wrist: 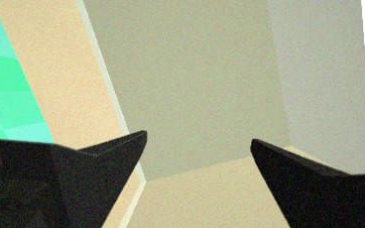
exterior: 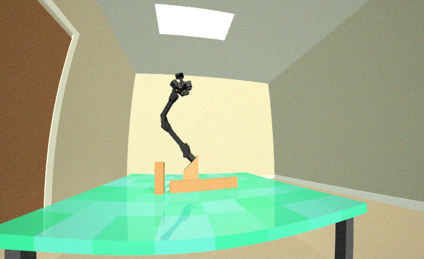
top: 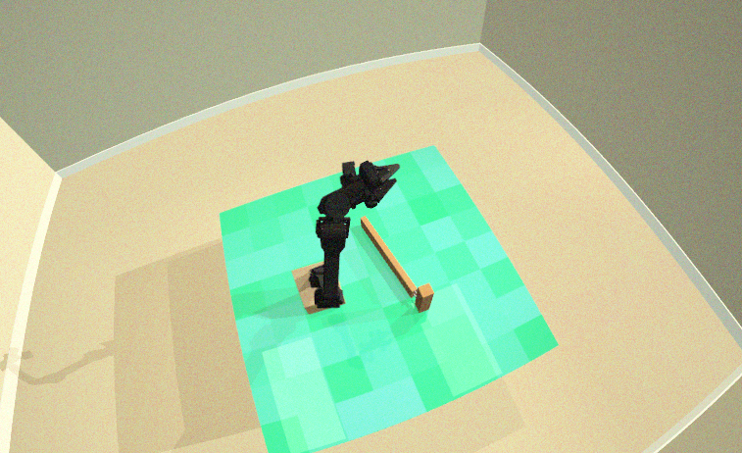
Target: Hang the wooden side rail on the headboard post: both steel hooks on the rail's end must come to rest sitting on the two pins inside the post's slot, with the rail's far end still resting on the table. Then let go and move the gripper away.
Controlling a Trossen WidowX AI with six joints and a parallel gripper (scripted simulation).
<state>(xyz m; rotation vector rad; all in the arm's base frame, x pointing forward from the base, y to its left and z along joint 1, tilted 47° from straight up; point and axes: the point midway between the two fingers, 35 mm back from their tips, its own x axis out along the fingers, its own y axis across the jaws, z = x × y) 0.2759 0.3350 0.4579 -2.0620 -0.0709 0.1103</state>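
My gripper tip is 80 mm short of the headboard post, 120 mm to the left of it and 660 mm above it.
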